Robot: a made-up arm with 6 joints. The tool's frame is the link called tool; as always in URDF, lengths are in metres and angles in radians. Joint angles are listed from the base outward. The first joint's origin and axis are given. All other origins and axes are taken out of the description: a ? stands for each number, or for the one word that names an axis. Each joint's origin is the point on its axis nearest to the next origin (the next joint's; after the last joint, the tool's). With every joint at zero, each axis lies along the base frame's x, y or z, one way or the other. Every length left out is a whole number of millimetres.
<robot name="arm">
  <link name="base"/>
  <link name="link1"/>
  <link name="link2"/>
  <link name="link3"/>
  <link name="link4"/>
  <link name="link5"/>
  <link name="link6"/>
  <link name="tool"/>
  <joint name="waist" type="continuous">
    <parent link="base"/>
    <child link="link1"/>
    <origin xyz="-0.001 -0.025 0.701"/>
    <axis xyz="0 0 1"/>
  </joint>
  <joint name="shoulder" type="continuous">
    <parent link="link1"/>
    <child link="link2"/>
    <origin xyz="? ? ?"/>
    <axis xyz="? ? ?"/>
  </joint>
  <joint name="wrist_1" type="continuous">
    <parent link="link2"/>
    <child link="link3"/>
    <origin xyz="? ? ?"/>
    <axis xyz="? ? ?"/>
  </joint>
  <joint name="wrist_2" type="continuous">
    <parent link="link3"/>
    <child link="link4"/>
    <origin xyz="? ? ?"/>
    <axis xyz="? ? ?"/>
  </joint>
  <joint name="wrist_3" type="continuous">
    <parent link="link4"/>
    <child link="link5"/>
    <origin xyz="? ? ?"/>
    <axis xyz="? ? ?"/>
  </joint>
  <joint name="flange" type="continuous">
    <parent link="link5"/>
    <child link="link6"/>
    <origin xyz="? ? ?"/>
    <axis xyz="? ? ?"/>
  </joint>
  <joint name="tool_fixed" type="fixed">
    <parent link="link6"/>
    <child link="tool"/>
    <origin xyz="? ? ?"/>
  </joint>
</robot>
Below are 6 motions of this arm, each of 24 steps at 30 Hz.
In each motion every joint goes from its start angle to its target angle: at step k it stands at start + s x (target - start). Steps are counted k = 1, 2, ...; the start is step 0. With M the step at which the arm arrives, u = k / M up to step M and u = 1 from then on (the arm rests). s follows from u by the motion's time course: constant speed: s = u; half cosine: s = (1 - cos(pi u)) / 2; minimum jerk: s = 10 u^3 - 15 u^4 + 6 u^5.
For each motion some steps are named. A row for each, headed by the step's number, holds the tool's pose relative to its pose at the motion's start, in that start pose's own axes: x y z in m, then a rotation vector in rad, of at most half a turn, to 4 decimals.
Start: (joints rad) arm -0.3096 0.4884 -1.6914 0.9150 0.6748 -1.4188
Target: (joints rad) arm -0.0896 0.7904 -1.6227 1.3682 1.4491 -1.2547
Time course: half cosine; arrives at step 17
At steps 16, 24:
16: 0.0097 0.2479 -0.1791 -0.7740 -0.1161 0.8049
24: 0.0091 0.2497 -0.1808 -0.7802 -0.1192 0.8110

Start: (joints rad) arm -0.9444 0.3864 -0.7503 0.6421 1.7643 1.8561
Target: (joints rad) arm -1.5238 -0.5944 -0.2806 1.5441 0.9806 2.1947
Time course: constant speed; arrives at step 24
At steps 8, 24:
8: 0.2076 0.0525 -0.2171 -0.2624 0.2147 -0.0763
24: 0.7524 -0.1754 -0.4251 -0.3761 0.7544 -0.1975

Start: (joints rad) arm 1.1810 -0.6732 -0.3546 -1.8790 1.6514 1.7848
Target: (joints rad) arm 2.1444 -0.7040 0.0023 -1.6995 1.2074 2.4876
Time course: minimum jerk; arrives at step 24
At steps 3, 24:
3: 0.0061 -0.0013 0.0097 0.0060 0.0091 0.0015
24: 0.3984 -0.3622 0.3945 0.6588 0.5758 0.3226

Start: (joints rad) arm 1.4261 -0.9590 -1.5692 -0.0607 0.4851 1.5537
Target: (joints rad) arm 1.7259 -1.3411 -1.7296 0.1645 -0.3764 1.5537
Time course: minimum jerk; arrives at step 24
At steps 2, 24:
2: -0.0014 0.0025 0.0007 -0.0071 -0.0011 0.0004
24: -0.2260 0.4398 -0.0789 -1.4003 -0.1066 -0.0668

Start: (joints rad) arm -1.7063 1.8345 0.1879 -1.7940 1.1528 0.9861
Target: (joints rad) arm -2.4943 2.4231 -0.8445 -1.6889 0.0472 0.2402
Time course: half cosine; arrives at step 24
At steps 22, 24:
22: 0.5975 -0.1225 0.3645 -0.0912 -0.2452 -0.3519
24: 0.6082 -0.1274 0.3640 -0.0866 -0.2523 -0.3614

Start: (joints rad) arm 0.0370 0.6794 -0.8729 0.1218 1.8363 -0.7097
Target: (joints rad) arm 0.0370 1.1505 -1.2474 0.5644 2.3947 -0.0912
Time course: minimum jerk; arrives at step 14
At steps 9, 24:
9: 0.1557 0.1530 0.1436 -0.4997 0.2920 0.3175
24: 0.2160 0.2026 0.1711 -0.6230 0.4354 0.3841

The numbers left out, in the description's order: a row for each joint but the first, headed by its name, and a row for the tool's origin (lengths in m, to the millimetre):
shoulder: xyz 0.019 -0.001 0.000, axis 0 1 0
wrist_1: xyz -0.005 0.000 0.671, axis 0 1 0
wrist_2: xyz 0.016 0.000 0.394, axis 0 0 1
wrist_3: xyz -0.010 0.037 0.000, axis 0 1 0
flange: xyz 0.012 0.000 0.132, axis 0 0 1
tool: xyz 0.017 0.020 0.000

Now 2 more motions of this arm.
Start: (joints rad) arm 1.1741 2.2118 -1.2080 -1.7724 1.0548 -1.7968
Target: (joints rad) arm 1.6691 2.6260 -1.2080 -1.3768 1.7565 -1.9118
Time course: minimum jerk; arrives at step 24
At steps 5, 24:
5: -0.0162 -0.0018 -0.0374 -0.0024 -0.0491 -0.0060
24: -0.1701 0.1552 -0.5564 -0.0206 -0.6467 -0.4200

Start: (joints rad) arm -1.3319 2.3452 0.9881 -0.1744 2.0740 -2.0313
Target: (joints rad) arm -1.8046 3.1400 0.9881 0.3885 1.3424 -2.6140
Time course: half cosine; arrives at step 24
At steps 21, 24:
21: -0.0917 -0.5247 0.4124 0.4766 -0.7352 -0.8353
24: -0.1101 -0.5385 0.4290 0.4972 -0.7620 -0.8502

